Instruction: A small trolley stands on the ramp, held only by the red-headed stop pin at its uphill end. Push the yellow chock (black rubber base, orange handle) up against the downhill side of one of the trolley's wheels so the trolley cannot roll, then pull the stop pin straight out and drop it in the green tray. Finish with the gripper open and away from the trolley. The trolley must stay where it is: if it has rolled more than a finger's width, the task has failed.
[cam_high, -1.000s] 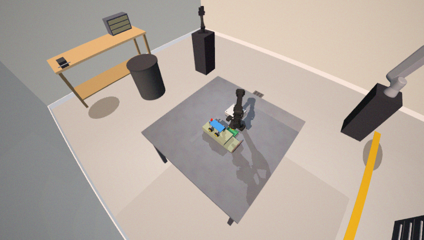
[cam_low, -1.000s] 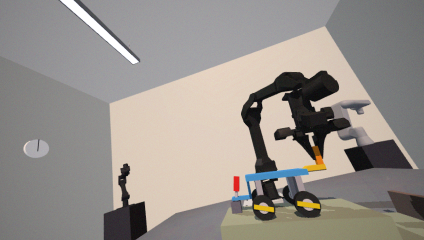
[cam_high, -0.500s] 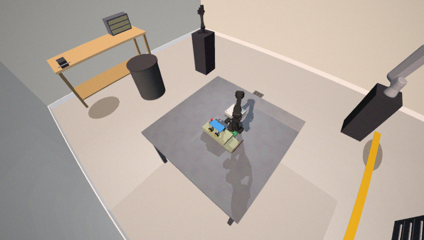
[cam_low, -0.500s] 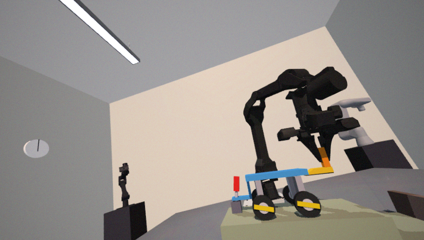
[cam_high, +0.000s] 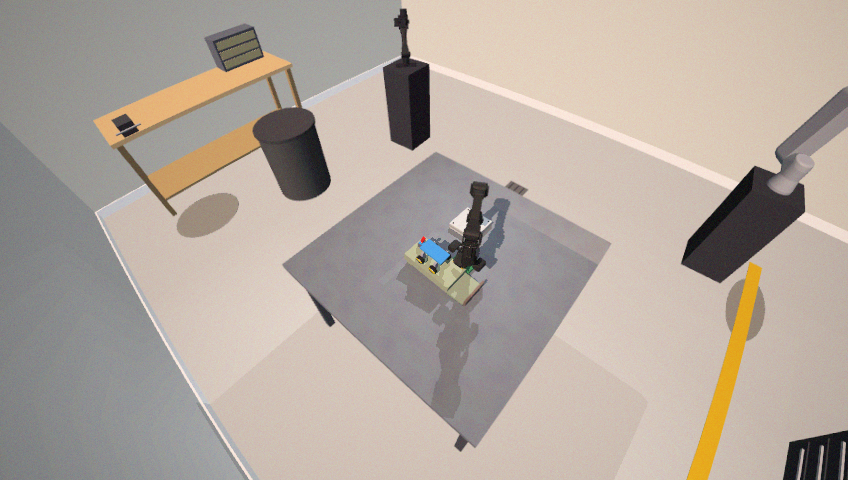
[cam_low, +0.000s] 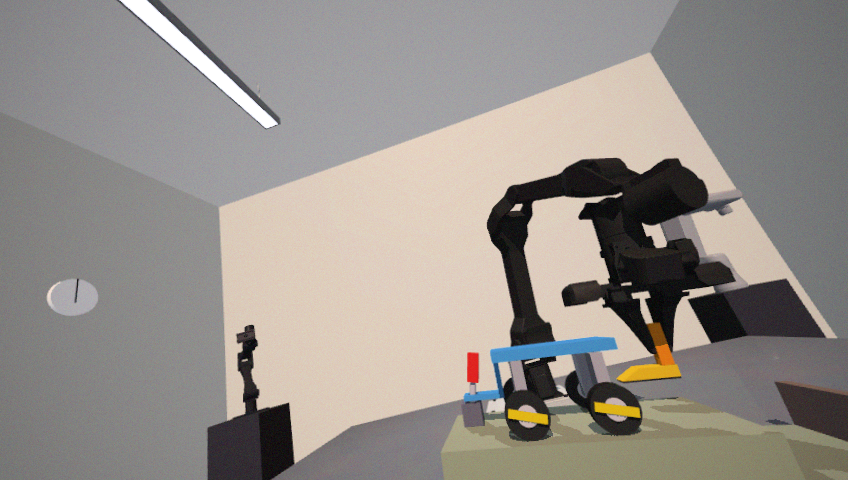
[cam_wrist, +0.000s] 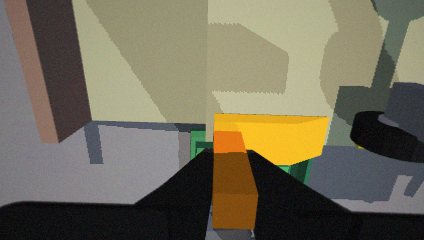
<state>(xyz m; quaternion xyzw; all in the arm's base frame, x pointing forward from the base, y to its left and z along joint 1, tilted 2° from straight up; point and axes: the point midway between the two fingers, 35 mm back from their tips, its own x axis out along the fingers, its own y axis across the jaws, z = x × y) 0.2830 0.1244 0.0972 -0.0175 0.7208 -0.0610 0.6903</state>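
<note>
Right now the red-headed stop pin is 2 cm ahead of my gripper tip, 24 cm to the right of it and 2 cm above it. From my gripper tip the other things lie so: brown end block (6 cm ahead, 11 cm to the left, 8 cm below); then yellow chock (2 cm to the right, 1 cm below); then green tray (7 cm behind, 4 cm to the right, 12 cm below).
</note>
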